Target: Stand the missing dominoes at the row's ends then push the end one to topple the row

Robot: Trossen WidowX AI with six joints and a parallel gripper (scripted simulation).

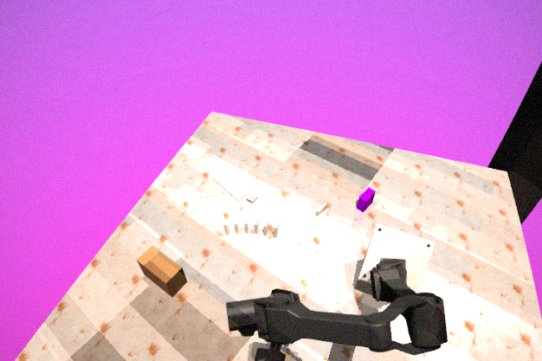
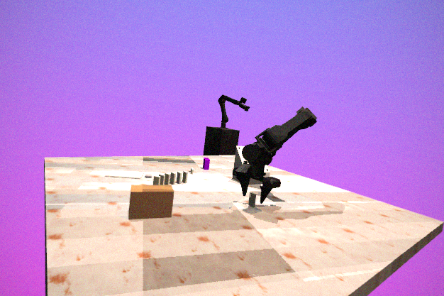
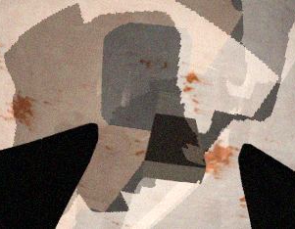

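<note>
The purple block lies 19 cm behind my gripper tip and 52 cm to the right of it. The rest, counted from my gripper tip: flat pale sheet (27 cm ahead, 52 cm to the right, 2 cm below); brown cardboard box (35 cm ahead, 11 cm to the right, 1 cm above); small flat piece (19 cm ahead, 46 cm to the right, 2 cm below).
</note>
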